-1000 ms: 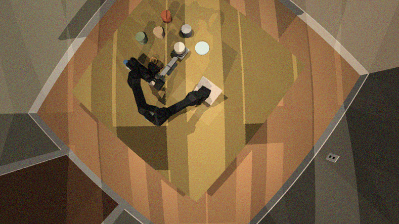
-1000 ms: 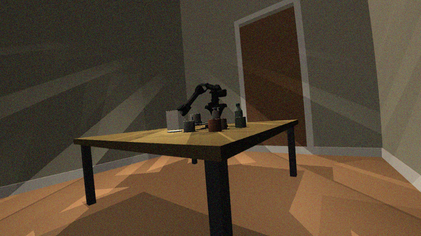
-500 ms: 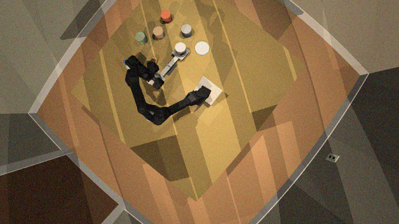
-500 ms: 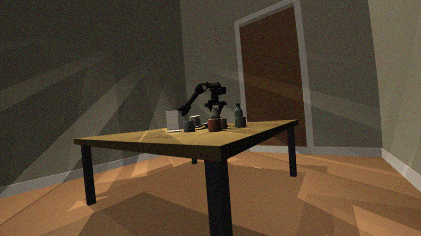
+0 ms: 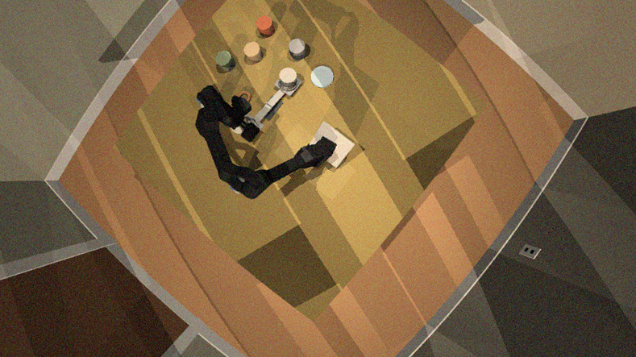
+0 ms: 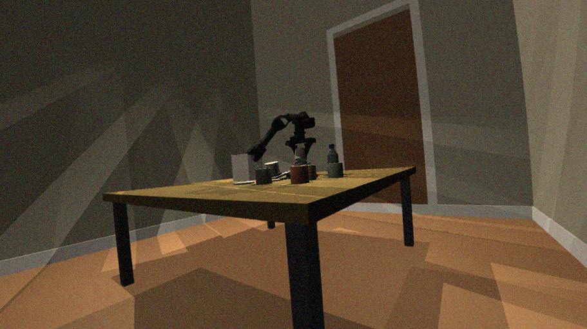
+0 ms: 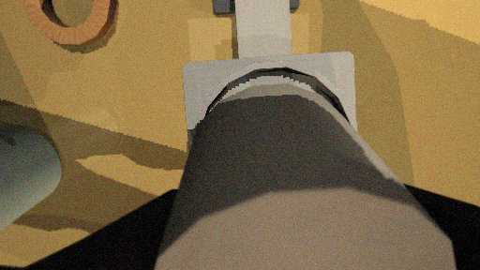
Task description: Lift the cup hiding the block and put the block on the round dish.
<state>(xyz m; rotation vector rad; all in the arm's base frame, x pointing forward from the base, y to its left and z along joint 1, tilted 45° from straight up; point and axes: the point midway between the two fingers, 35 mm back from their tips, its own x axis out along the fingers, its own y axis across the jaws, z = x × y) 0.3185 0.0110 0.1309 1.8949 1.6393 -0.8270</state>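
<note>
Now: gripper tip 140 mm past the round light-blue dish, 370 mm to the left of it and 120 mm above it. Also, from my gripper tip: cup: 20 mm to the left, 10 mm above; then red cylinder: 180 mm ahead, 440 mm to the right, 80 mm below.
</note>
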